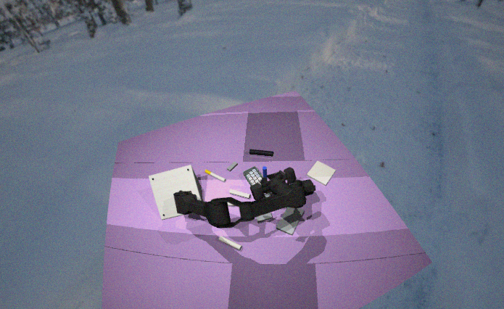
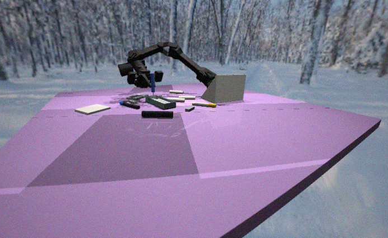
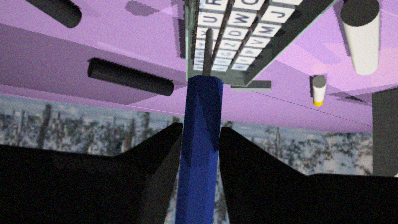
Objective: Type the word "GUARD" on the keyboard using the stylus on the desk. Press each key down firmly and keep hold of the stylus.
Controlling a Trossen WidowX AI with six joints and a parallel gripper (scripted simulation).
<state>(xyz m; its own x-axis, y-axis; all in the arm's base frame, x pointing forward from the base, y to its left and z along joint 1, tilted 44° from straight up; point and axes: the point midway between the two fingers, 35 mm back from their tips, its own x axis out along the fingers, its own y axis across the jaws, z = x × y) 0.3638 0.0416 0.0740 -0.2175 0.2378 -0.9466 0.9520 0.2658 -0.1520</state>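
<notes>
Right now my gripper tip is 14 cm short of the blue-tipped pen, 8 cm above it and 1 cm to the left of it. Round my gripper tip: grey plate: 18 cm to the right, 8 cm below, 6 cm ahead; then grey block: 14 cm to the right, 8 cm below, 4 cm behind; then black stylus: 21 cm to the left, 7 cm below, 2 cm ahead.
</notes>
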